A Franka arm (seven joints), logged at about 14 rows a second.
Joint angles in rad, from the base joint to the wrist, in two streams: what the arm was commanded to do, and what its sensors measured. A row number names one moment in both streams.
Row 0, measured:
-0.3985 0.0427 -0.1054 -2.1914 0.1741 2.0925 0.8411
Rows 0 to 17, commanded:
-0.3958 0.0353 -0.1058 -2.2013 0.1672 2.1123 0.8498
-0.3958 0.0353 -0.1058 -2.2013 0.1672 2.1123 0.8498
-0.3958 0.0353 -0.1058 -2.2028 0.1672 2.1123 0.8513
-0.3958 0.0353 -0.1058 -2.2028 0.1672 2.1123 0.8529
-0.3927 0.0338 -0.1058 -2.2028 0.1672 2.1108 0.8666
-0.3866 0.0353 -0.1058 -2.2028 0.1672 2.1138 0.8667
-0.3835 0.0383 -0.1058 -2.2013 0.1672 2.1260 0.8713
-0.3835 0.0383 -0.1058 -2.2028 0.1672 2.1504 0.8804
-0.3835 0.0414 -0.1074 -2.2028 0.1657 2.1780 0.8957
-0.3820 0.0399 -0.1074 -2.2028 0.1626 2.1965 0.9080
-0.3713 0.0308 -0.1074 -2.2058 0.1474 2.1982 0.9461
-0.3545 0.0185 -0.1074 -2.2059 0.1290 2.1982 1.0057
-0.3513 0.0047 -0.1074 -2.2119 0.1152 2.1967 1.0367
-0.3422 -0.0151 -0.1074 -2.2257 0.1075 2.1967 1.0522
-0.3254 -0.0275 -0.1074 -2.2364 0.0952 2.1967 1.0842
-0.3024 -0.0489 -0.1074 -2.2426 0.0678 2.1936 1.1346
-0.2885 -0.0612 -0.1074 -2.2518 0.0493 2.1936 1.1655
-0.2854 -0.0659 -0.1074 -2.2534 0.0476 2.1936 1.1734
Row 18, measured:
-0.3115 -0.0065 -0.1004 -2.2041 0.0769 2.1785 1.1204
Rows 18 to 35, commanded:
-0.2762 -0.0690 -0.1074 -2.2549 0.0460 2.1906 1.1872
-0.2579 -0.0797 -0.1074 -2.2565 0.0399 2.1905 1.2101
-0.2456 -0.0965 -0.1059 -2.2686 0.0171 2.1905 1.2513
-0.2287 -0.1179 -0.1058 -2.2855 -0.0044 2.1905 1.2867
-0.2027 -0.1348 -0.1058 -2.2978 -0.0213 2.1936 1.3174
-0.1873 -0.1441 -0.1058 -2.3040 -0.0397 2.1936 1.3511
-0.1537 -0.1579 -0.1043 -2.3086 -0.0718 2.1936 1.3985
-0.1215 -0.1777 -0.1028 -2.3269 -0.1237 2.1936 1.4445
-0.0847 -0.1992 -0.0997 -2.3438 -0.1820 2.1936 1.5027
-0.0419 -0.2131 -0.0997 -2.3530 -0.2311 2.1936 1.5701
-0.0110 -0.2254 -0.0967 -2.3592 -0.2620 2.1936 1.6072
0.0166 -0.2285 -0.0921 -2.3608 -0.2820 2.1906 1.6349
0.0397 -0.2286 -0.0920 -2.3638 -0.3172 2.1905 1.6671
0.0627 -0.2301 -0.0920 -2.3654 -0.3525 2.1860 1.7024
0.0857 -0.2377 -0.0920 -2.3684 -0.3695 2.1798 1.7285
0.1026 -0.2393 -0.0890 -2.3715 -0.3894 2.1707 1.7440
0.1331 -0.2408 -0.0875 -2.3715 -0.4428 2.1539 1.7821
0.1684 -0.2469 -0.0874 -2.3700 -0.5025 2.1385 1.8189
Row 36, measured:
0.1071 -0.2012 -0.0826 -2.3423 -0.4097 2.1657 1.7403
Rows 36 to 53, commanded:
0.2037 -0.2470 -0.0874 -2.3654 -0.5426 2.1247 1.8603
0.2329 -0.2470 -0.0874 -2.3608 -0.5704 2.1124 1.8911
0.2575 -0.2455 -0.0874 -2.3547 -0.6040 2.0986 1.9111
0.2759 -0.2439 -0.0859 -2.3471 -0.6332 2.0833 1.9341
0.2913 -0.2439 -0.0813 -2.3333 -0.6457 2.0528 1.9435
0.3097 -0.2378 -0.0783 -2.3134 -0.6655 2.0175 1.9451
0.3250 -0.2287 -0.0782 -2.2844 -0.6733 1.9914 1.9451
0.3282 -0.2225 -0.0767 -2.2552 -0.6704 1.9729 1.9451
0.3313 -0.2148 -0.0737 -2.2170 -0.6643 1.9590 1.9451
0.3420 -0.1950 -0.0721 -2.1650 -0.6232 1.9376 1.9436
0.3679 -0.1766 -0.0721 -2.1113 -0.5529 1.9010 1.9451
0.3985 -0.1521 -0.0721 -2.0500 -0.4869 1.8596 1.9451
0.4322 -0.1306 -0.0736 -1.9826 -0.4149 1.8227 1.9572
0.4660 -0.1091 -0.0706 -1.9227 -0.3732 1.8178 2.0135
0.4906 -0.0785 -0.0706 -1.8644 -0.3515 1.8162 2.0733
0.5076 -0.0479 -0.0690 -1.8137 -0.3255 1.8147 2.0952
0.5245 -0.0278 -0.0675 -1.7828 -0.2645 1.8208 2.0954
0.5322 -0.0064 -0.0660 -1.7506 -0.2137 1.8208 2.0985
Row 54, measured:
0.5086 -0.0828 -0.0573 -1.8601 -0.2880 1.8582 2.0737
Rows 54 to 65, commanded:
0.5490 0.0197 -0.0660 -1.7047 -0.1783 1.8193 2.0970
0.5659 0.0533 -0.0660 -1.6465 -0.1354 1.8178 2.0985
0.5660 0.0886 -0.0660 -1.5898 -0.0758 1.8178 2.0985
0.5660 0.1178 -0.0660 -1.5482 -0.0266 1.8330 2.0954
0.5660 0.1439 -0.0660 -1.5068 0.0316 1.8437 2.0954
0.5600 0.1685 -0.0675 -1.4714 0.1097 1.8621 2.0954
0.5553 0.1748 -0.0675 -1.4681 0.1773 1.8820 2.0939
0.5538 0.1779 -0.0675 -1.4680 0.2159 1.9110 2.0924
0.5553 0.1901 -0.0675 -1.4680 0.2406 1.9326 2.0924
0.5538 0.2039 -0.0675 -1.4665 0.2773 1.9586 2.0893
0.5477 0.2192 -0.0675 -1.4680 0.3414 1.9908 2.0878
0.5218 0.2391 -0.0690 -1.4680 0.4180 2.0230 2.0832
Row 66, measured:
0.5535 0.1916 -0.0686 -1.5027 0.3162 1.9795 2.0864
